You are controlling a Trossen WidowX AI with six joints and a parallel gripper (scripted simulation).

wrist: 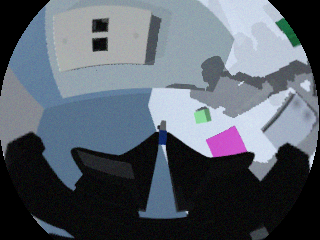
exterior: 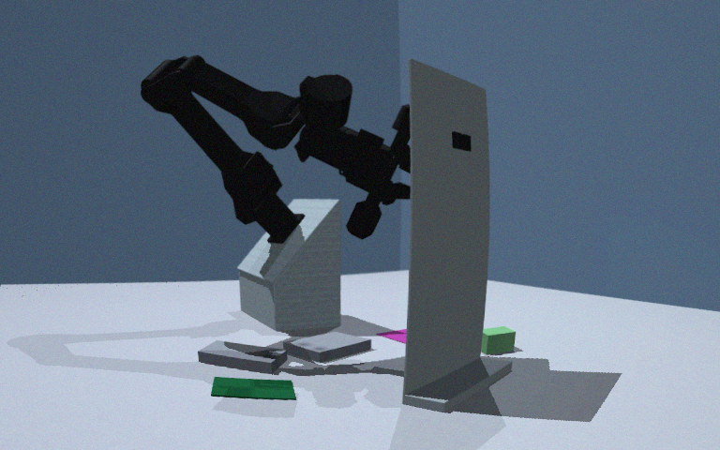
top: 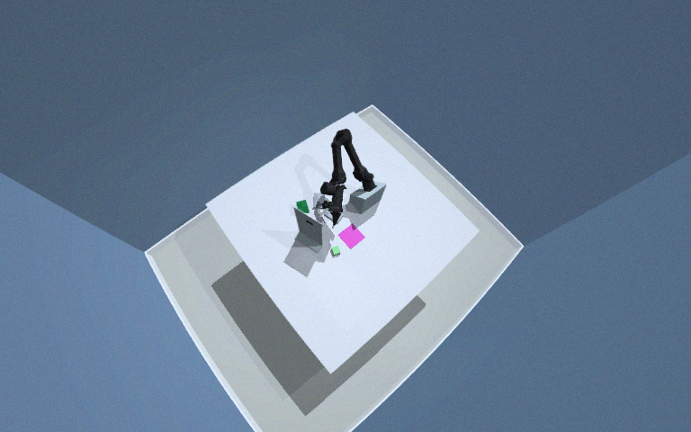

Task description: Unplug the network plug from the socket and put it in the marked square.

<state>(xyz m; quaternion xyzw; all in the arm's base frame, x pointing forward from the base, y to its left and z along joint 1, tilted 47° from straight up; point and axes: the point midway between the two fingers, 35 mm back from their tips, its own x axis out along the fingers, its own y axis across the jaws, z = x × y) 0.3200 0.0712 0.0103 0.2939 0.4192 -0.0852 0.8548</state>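
The magenta marked square is 210 mm below my gripper tip, 100 mm behind it and 60 mm to the left of it. From my gripper tip the other things lie so: light green cube: 200 mm below, 70 mm to the left, 40 mm ahead; grey upright panel: 110 mm ahead, 80 mm to the right, 50 mm below; blue network plug: 10 mm ahead.
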